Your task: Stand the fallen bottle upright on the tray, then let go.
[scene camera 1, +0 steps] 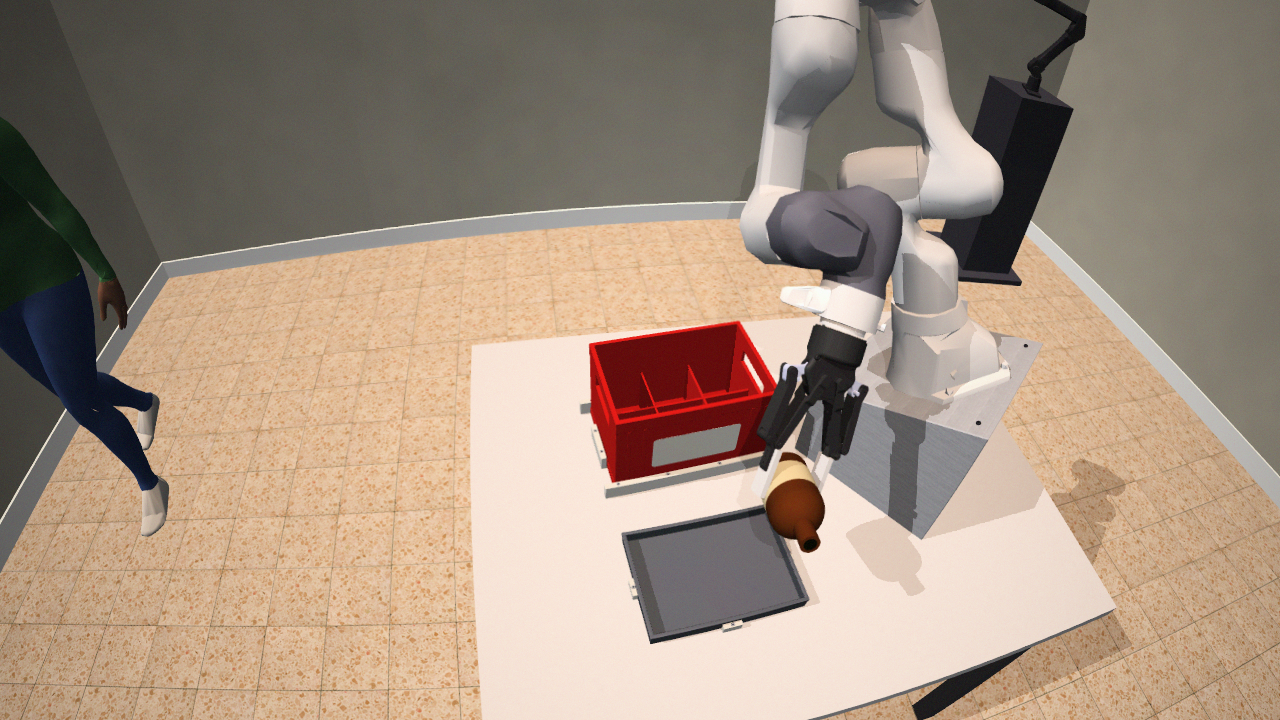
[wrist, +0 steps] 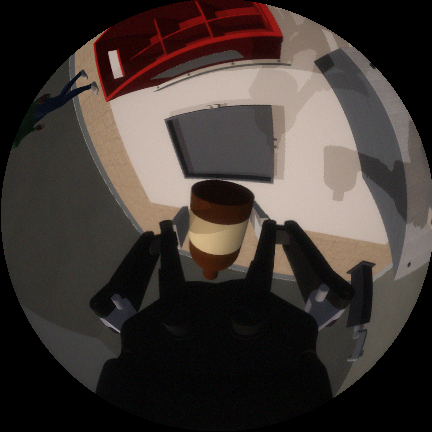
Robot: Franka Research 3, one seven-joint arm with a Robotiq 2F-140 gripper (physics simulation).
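Observation:
A brown bottle [scene camera 1: 794,508] [wrist: 221,209] with a cream label is held in the air, tilted, its neck and open mouth toward the scene camera. My gripper [scene camera 1: 794,476] [wrist: 218,212] is shut on the bottle, with one pale fingertip on each side of the label. The grey tray [scene camera 1: 716,573] [wrist: 227,142] lies flat on the table. In the scene view the bottle overlaps the tray's back right corner. In the wrist view the bottle's base faces the tray's side, and the neck is toward the palm. The bottle's height above the table cannot be told exactly.
A red divided crate [scene camera 1: 693,447] [wrist: 267,49] stands behind the tray on the white table [scene camera 1: 537,555] [wrist: 310,195]. The metal robot base block [scene camera 1: 930,474] [wrist: 380,135] is at the right. A person [scene camera 1: 53,331] [wrist: 55,105] stands at the left, off the table.

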